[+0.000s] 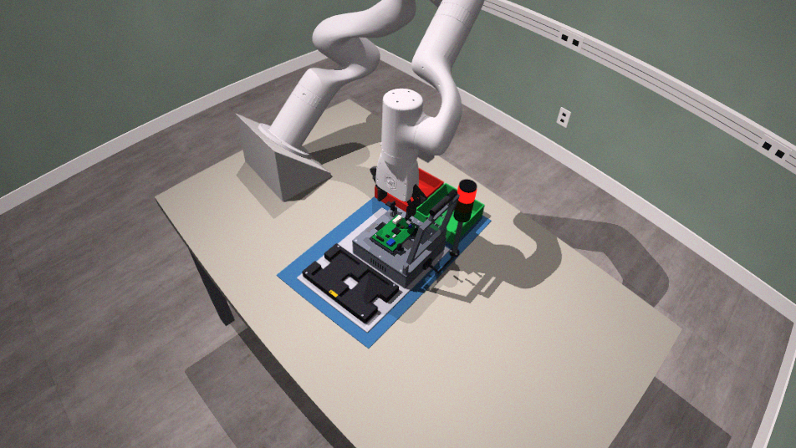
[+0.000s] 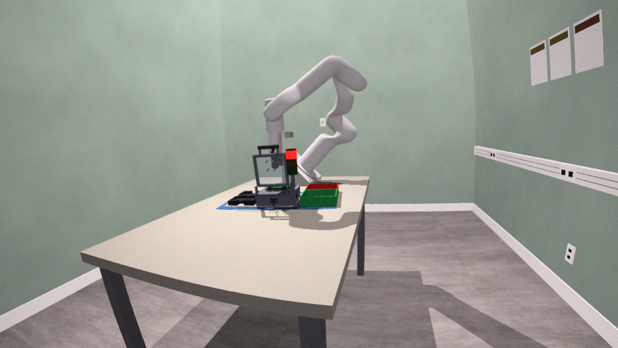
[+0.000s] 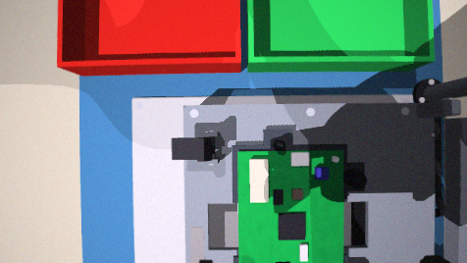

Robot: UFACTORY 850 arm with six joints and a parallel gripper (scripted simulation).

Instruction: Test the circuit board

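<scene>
Right now the green circuit board is 100 mm below my hand. Round my hand: black latch part 70 mm behind, 50 mm to the left, 90 mm below; then green bin 20 mm ahead, 200 mm to the left, 160 mm below; then lid 120 mm ahead, 20 mm to the left, 10 mm above.
</scene>
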